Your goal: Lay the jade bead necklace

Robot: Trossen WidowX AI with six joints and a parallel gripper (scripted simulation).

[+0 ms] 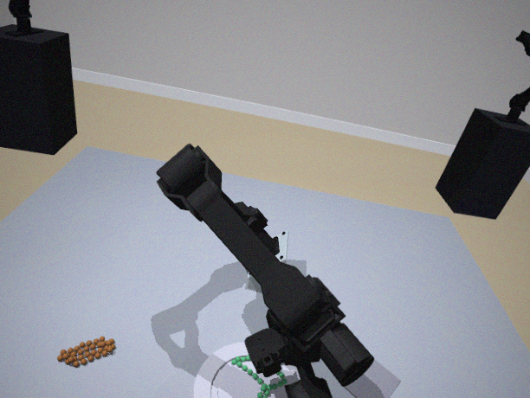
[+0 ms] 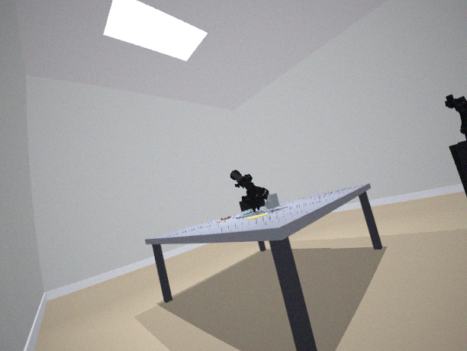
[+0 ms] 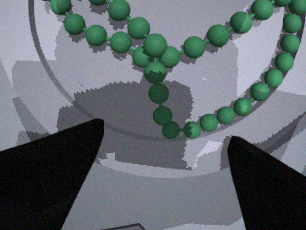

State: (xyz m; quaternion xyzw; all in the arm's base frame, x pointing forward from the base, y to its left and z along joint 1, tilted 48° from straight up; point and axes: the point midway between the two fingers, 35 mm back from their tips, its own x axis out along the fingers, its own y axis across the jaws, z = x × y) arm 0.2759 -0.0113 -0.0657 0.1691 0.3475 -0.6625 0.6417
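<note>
The round bead board is 60 mm to the right of my gripper tip, 20 mm ahead of it and 10 mm below it. Round my gripper tip: yellow strip 220 mm ahead, 160 mm to the left, 20 mm below; flat grey square 170 mm to the left, 20 mm below, 20 mm behind.
</note>
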